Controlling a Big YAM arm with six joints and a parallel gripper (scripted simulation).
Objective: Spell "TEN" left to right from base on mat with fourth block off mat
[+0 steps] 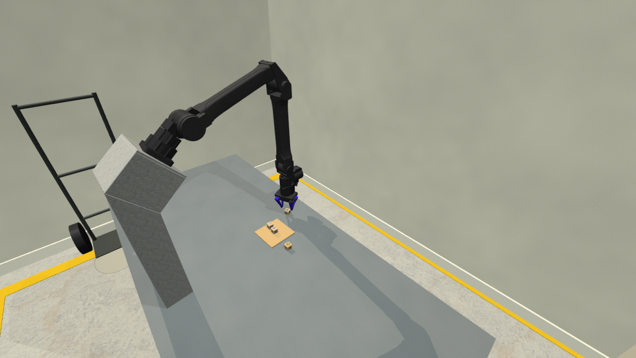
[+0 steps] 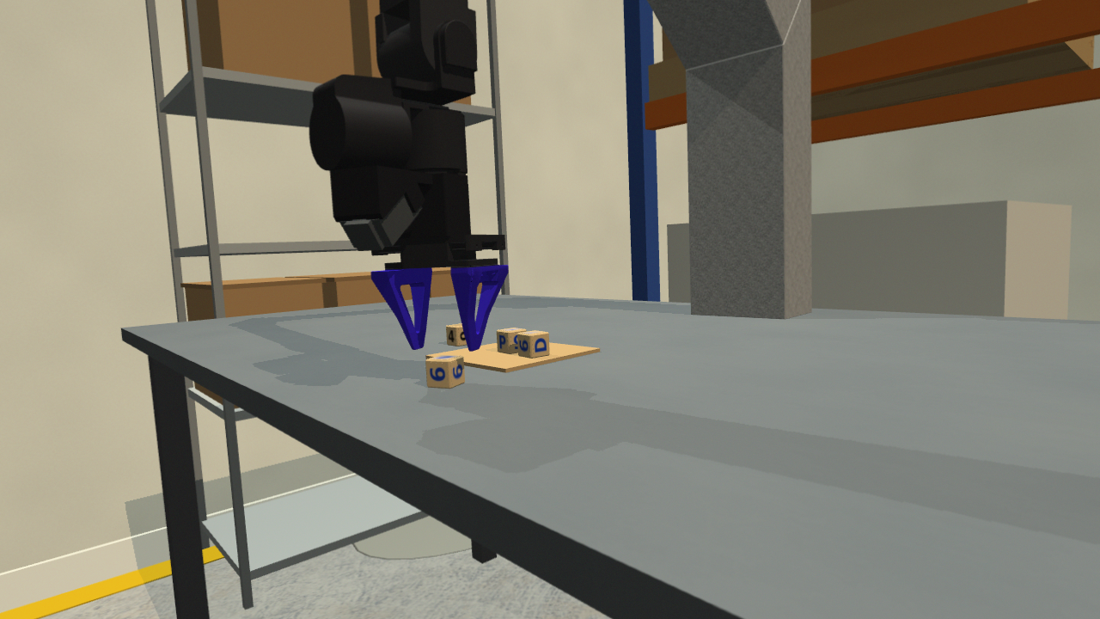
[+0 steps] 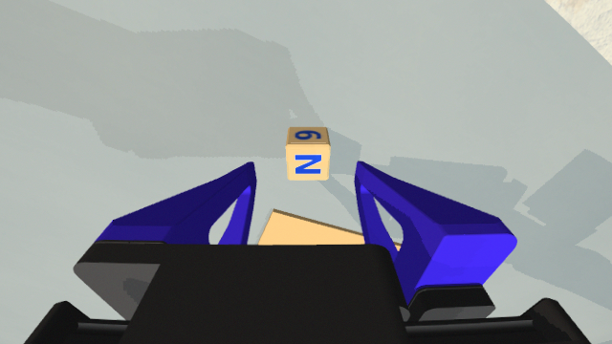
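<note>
Right now my hand is 11 cm to the left of the tan mat, 11 cm past it and 4 cm above it.
</note>
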